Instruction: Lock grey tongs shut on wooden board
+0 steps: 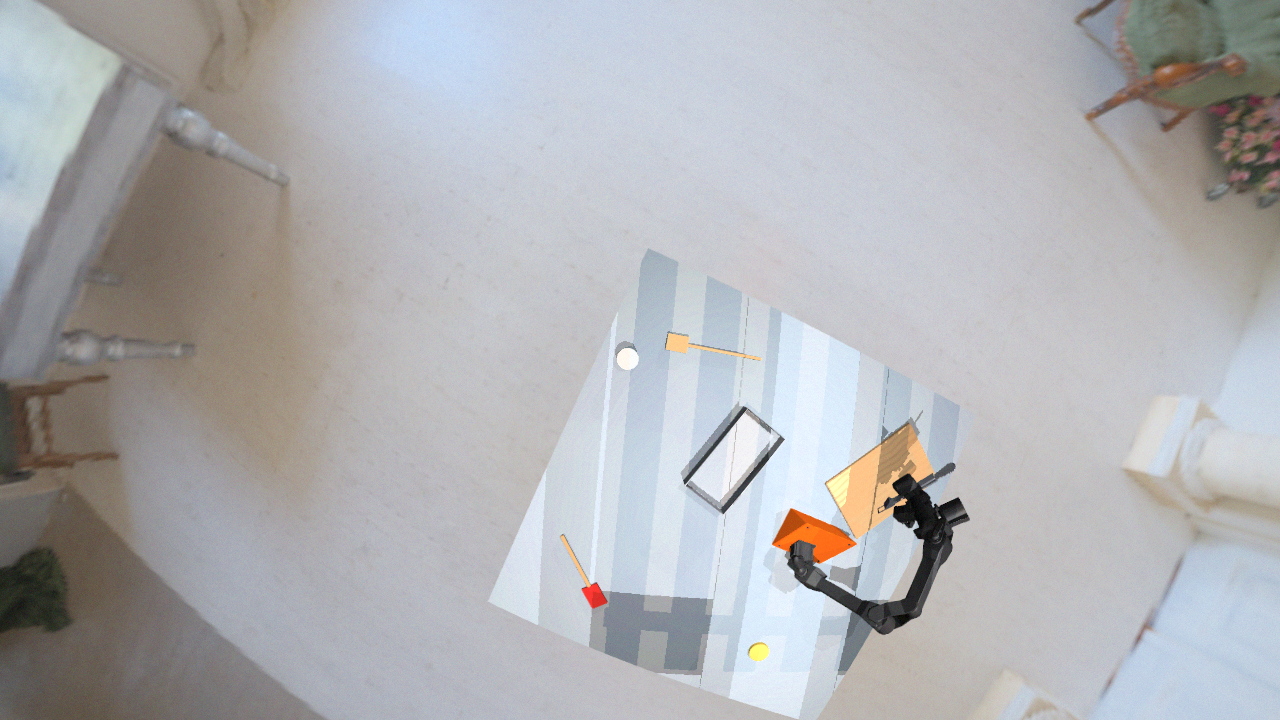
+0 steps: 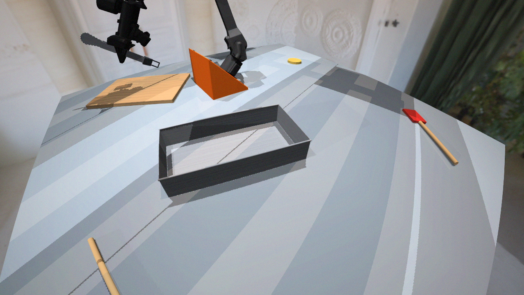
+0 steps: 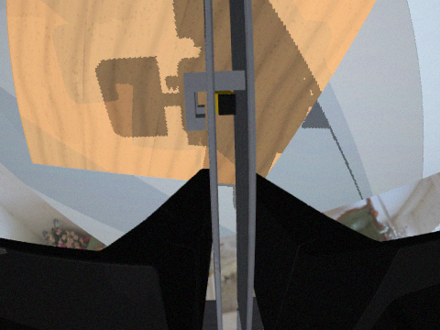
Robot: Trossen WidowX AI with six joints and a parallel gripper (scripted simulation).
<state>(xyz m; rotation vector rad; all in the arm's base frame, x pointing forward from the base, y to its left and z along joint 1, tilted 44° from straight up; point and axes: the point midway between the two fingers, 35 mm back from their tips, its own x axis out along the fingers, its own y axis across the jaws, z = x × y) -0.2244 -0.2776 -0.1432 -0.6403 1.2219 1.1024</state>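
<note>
My gripper tip is now 1 cm short of the wooden board, 3 cm to the right of it and 12 cm above it. The rest, counted from my gripper tip: grey roasting tin: 54 cm ahead, 13 cm to the left, 10 cm below; white disc: 96 cm ahead, 5 cm to the right, 11 cm below; red spatula: 84 cm ahead, 68 cm to the left, 12 cm below.
</note>
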